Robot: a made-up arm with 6 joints.
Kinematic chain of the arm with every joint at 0, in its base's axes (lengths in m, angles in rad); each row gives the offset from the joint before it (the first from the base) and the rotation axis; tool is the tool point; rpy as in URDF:
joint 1: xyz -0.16 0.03 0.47 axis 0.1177 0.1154 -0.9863
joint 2: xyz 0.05 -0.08 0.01 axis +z
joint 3: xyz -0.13 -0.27 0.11 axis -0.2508 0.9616 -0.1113
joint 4: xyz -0.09 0 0.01 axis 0.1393 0.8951 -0.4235
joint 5: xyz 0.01 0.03 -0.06 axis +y
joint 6: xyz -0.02 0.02 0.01 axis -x
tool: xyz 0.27 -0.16 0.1 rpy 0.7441 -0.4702 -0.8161
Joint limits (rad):
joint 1: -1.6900..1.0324
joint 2: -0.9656..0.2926
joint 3: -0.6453..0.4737
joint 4: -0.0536..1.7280
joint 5: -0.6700..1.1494
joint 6: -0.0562..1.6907
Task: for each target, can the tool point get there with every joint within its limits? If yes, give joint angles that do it. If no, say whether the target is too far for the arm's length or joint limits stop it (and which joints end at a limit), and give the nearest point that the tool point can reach.
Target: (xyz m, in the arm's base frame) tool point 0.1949 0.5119 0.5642
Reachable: no: joint limits stop it (at a limit: joint 1, joint 2, joint 3, joint 4, joint 6) | nearest point 0.1683 0.3283 0.5723 | short by 0.186 m
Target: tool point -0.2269 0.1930 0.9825
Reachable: no: joint limits stop it (at a limit: joint 1, joint 2, joint 4, joint 5) | nearest point -0.2631 0.1784 0.8683 | short by 0.121 m
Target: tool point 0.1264 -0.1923 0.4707
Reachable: yes | joints -0.5378 0.0398 -0.4006 1.3907 -0.0114 1.5219
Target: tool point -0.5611 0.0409 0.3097
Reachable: yes | joints 0.8244 -0.7655 -0.3588 1.0372 0.7173 0.2564
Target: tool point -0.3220 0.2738 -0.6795
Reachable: no: too far | nearest point -0.3724 0.1483 0.2167 | short by 0.906 m
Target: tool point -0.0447 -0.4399 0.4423
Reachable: yes | joints -0.3492 -0.2000 -0.2086 1.2320 0.0661 0.5648
